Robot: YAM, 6 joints.
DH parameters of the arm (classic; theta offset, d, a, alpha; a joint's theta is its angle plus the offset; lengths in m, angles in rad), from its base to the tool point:
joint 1: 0 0.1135 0.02 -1.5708
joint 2: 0 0 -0.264 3.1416
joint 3: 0.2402 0 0.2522 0
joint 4: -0.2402 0 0.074 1.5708
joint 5: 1.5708 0 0 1.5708
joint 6: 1.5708 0.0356 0 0
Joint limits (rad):
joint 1: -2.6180..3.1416
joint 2: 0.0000..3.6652
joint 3: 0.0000..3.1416
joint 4: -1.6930..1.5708
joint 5: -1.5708..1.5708
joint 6: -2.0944..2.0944
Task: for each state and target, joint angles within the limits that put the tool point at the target. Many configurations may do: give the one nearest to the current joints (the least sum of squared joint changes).
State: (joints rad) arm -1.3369 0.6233 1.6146 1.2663 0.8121 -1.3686
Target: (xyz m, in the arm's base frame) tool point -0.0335 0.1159 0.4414
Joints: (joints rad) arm -1.5237 0.1934 0.8137 1.4119 0.9052 -1.3686
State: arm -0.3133 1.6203 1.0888 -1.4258 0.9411 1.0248
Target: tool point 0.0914 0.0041 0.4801
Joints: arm 0.3298 0.9566 1.6960 -1.3749 0.8075 1.0248
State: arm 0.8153 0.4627 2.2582 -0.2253 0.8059 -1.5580
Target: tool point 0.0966 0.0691 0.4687
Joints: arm 0.8371 0.7866 1.3012 -0.5602 0.7974 -1.5580
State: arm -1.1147 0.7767 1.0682 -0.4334 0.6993 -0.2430
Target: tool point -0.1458 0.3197 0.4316
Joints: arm -1.2167 0.0000 1.8342 -0.4195 0.8151 -0.2430
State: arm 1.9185 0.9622 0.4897 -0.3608 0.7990 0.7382
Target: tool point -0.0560 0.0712 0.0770
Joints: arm 2.4667 1.0064 0.0930 -0.5381 0.6170 0.7382
